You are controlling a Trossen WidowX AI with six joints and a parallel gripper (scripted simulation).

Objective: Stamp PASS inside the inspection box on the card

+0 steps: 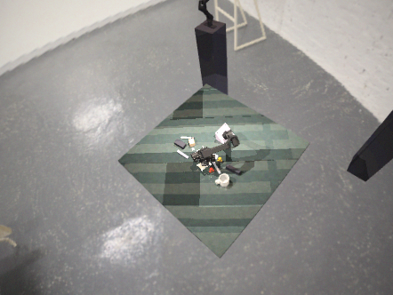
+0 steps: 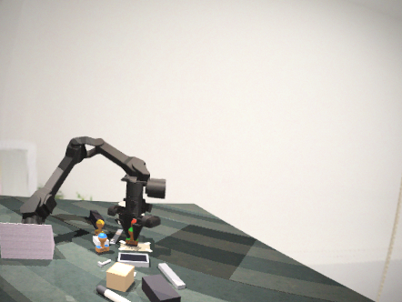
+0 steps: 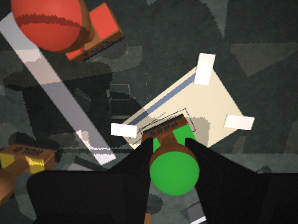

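Now: the cream card 1 cm ahead of my gripper tip, 1 cm to the right of it and 3 cm below it. From my gripper tip the other things lie so: pass stamp: right at my gripper tip; red-knobbed stamp: 3 cm ahead, 9 cm to the left; blue-knobbed stamp: 11 cm behind, 5 cm to the right.
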